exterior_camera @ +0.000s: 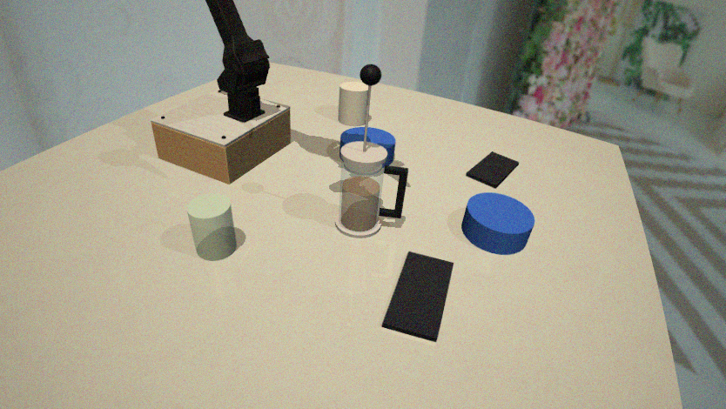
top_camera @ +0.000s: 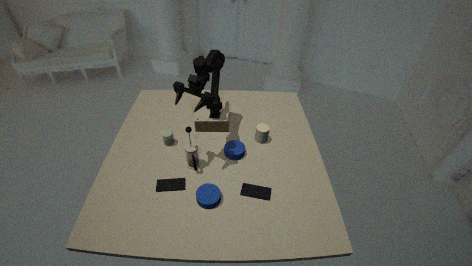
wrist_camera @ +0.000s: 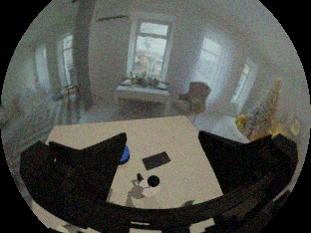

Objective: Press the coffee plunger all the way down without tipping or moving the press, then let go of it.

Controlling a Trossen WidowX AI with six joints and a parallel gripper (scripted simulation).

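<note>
My gripper tip is now 270 mm above the coffee press and 10 mm past it. Also, from my gripper tip: pale green cylinder: 360 mm below, 190 mm to the right, 170 mm behind.
</note>
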